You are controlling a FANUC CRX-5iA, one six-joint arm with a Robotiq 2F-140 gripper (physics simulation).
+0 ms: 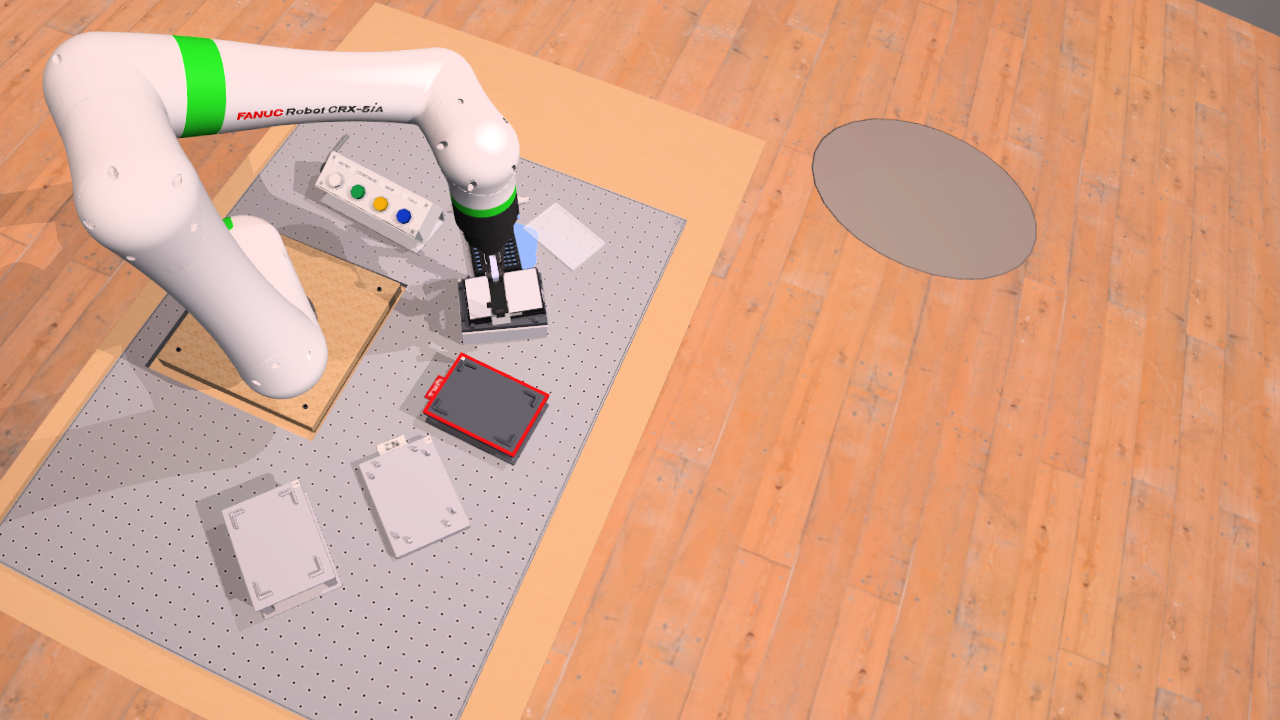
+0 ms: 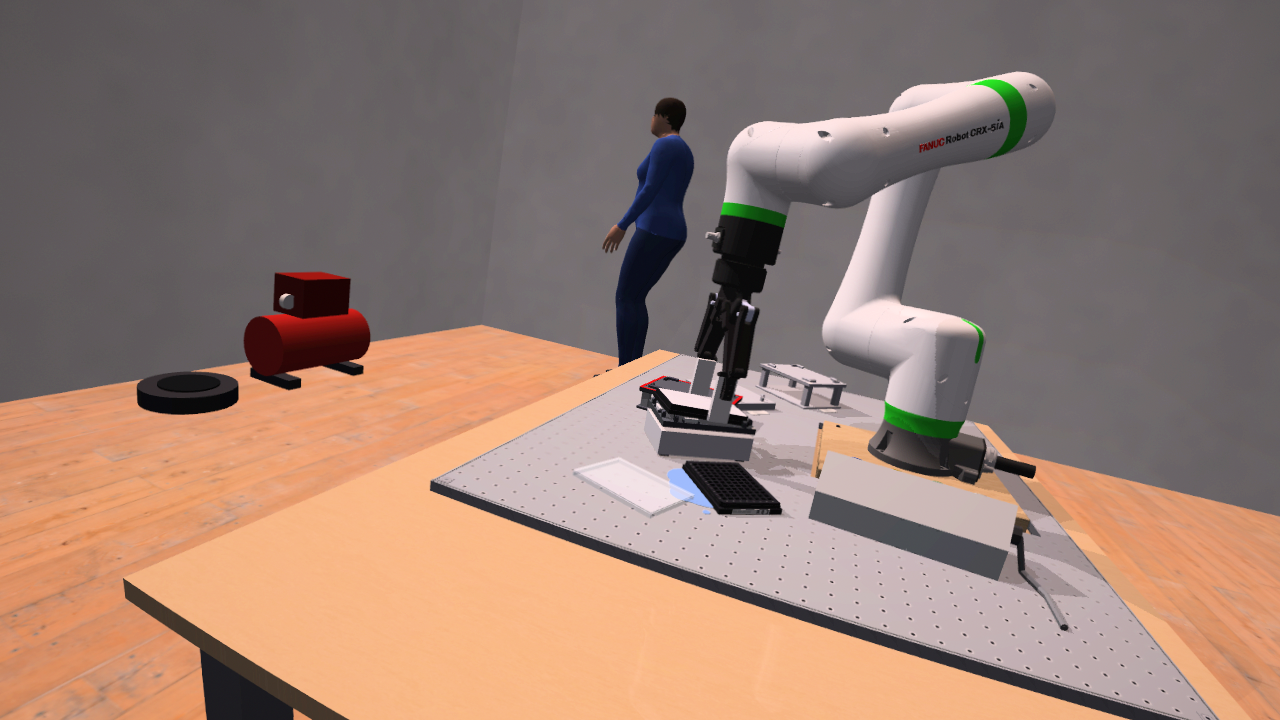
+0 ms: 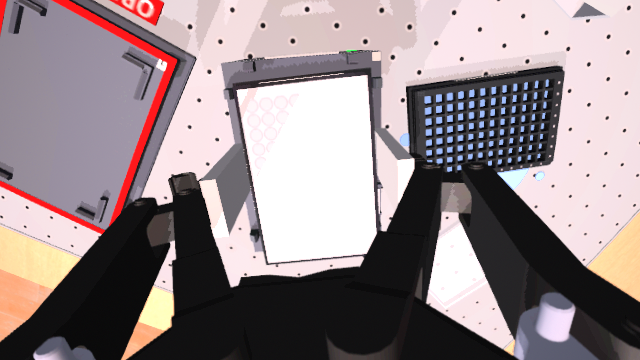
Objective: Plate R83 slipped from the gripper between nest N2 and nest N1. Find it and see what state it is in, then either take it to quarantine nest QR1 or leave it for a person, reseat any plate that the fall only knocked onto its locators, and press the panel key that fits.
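Places are measured from the arm's base along level axes (x ahead, y left, z up), in centimetres.
Pixels of known places: gripper, fingertip midpoint: (image 2: 706, 411) (image 3: 311, 157); arm's base, origin of the base link: (image 2: 911, 459).
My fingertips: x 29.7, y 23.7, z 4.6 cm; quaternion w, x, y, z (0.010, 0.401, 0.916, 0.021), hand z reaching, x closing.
Note:
Ahead of a thing's pixels: the offset from my fingertips to its top centre. "pt": to the spot under its first point.
My gripper (image 1: 498, 300) (image 2: 711, 394) (image 3: 311, 157) is shut on the long sides of a dark plate with a white lid @(dz +1.9, dx +0.7, dy +0.7 cm) (image 1: 523, 291) (image 3: 325, 210). This plate is at a grey nest @(pt dz -3.7, dx +3.9, dy -3.4 cm) (image 1: 505, 335) (image 2: 702, 440) (image 3: 300, 65), shifted toward one end and seemingly tilted. A black well plate @(dz -4.6, dx -9.3, dy +11.3 cm) (image 2: 729, 488) (image 3: 487, 120) lies upright on the pegboard, its label unreadable; blue shows in its wells. Blue liquid @(dz -5.9, dx -3.9, dy +12.0 cm) (image 1: 526, 246) (image 2: 682, 483) lies beside it, and a clear lid @(dz -5.2, dx +0.0, dy +20.5 cm) (image 1: 563, 235) (image 2: 633, 485) lies apart. The red-bordered nest @(dz -1.4, dx +9.1, dy -16.0 cm) (image 1: 487, 407) (image 3: 75, 110) holds no plate.
The key panel @(dz +2.4, dx -30.7, dy +6.1 cm) (image 1: 371, 197) (image 2: 913, 510) has white, green, yellow and blue keys. Two pale nests, one nearer @(dz -3.5, dx +8.0, dy -34.2 cm) (image 1: 411, 497) and one farther @(dz +0.4, dx -2.6, dy -52.2 cm) (image 1: 279, 546) from the red-bordered nest, hold no plates. A person (image 2: 657, 197) stands beyond the table. A red compressor (image 2: 307, 340) is on the floor.

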